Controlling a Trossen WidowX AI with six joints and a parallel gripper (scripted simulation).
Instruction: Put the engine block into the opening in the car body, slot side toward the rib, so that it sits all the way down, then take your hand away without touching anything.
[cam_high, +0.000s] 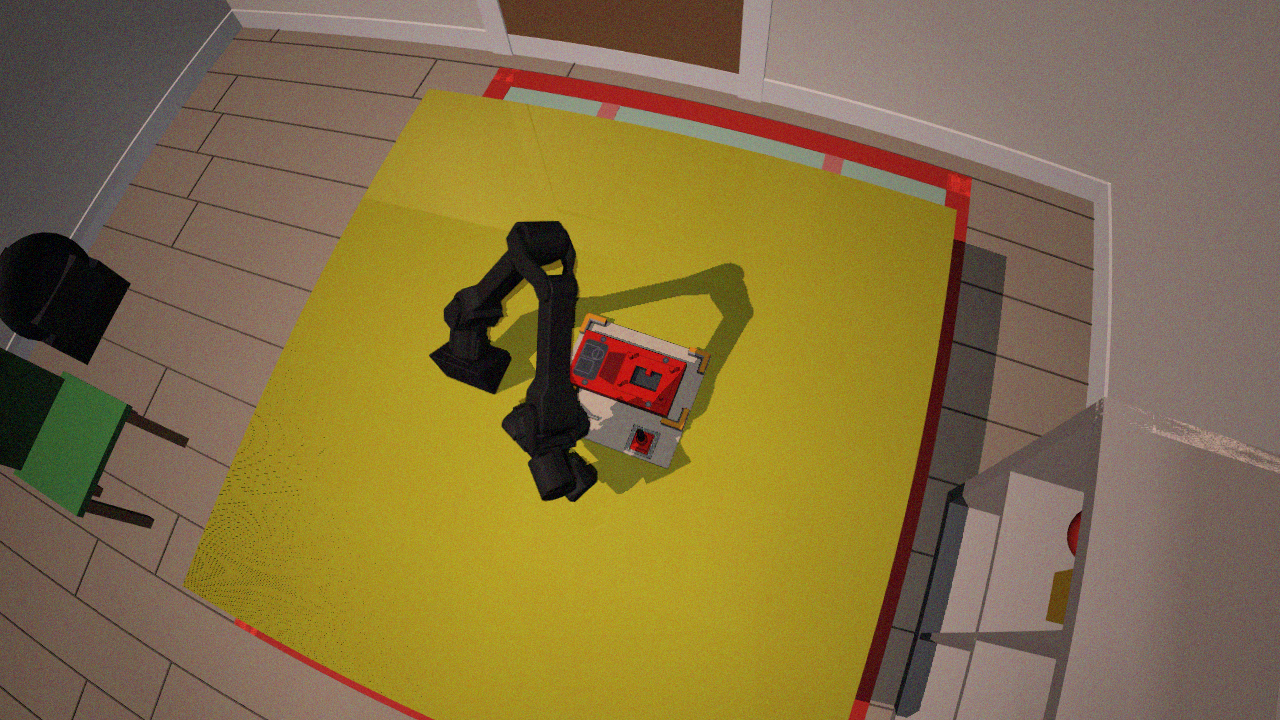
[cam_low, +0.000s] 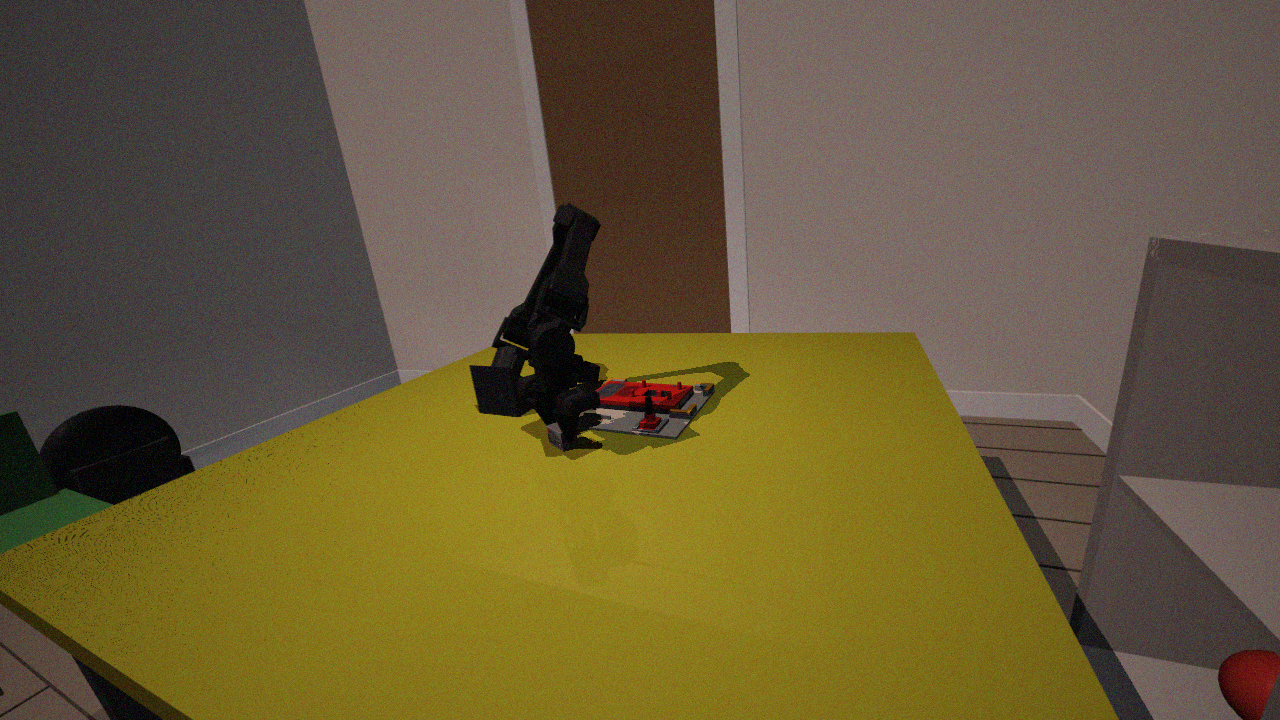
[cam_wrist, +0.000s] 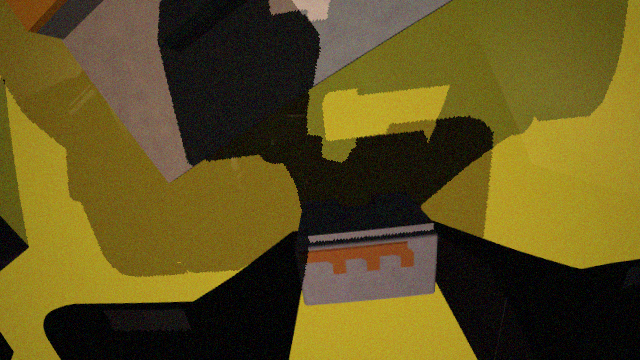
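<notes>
My gripper tip is now right at the engine block. Round my gripper tip: beige base plate (50 mm ahead, 200 mm to the left).
</notes>
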